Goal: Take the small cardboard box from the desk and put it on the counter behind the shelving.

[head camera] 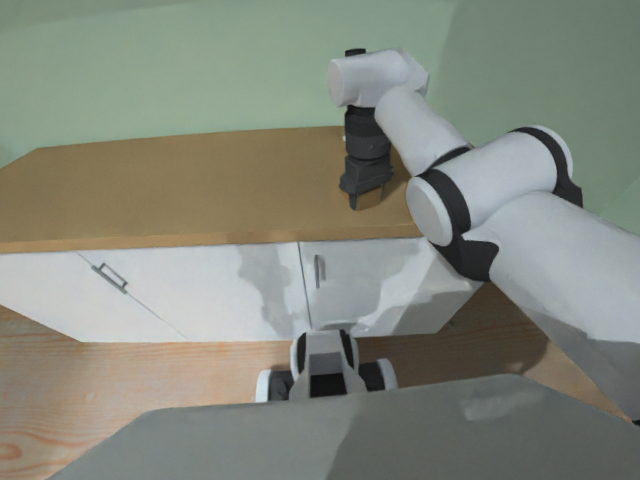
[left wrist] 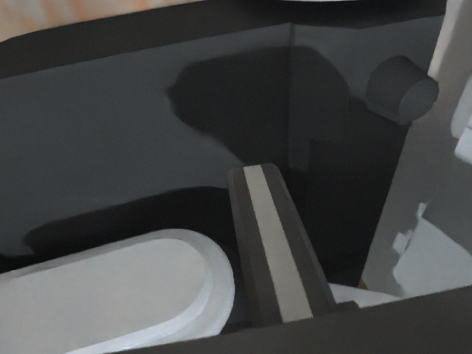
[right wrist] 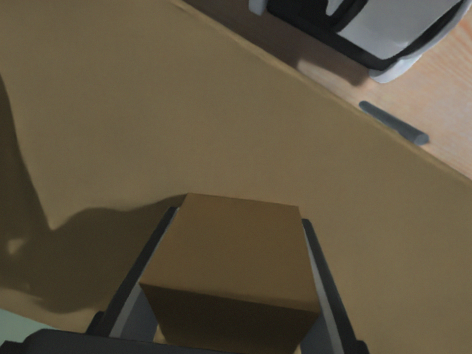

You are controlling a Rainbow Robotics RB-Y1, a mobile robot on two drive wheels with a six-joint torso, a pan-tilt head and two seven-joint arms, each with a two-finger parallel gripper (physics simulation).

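Frame: origin at the robot's base, x ahead, y left, z up, level; metres.
Seen in the pictures: left gripper, fingertip midpoint: (left wrist: 252,185); right gripper, fingertip midpoint: (head camera: 365,203) (right wrist: 237,223); robot's base, origin of the base link: (right wrist: 328,20).
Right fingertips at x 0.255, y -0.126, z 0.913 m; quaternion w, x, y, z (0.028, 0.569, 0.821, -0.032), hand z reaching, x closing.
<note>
Offsets run from my right fingertips to a thing's top centre. "spot": to the spot under its first point. Level surfaces: height alone.
The small cardboard box @[dx +0.025, dy +0.012, dz +0.050 m] (head camera: 370,198) (right wrist: 232,250) is a plain brown block between the fingers of my right gripper (head camera: 367,202) (right wrist: 237,223), which is shut on it and points down. They are low over the right part of a brown-topped counter @[dz -0.003 m] (head camera: 206,180) (right wrist: 225,125) with white doors. Whether the box touches the top, I cannot tell. My left gripper (left wrist: 252,185) is shut and empty, low beside the dark and white parts of my own body in the left wrist view. The shelving does not show.
A green wall (head camera: 206,67) stands behind the counter. Its front edge faces my wheeled base (head camera: 326,369). Door handles @[spot: dx -0.081, dy +0.132, dz -0.152 m] (head camera: 316,271) (right wrist: 395,123) stick out from the front. Wooden floor @[dz -0.913 m] (head camera: 180,372) lies between the doors and my body.
</note>
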